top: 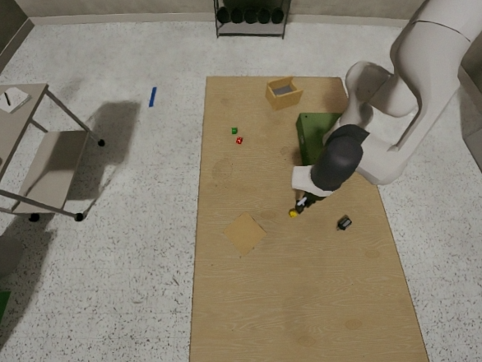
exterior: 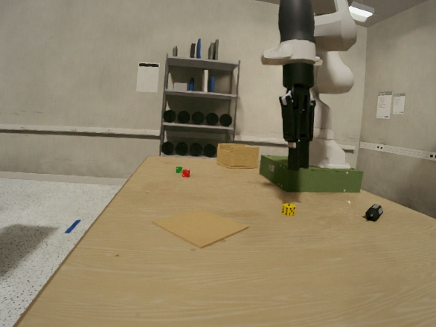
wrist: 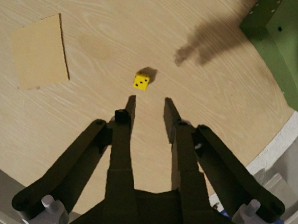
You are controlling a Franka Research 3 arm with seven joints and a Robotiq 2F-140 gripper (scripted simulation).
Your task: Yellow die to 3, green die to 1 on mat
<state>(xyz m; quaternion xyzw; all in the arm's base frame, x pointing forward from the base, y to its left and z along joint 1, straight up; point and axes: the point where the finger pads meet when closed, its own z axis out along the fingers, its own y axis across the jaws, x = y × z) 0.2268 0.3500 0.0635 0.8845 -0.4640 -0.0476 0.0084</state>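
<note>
Right now the yellow die is 130 mm below my hand and 10 mm ahead of it. The rest, counted from my hand: black object 220 mm behind, 130 mm below, 50 mm to the left; tan mat 230 mm ahead, 150 mm below, 80 mm to the left; red die 400 mm to the right, 260 mm ahead, 130 mm below.
</note>
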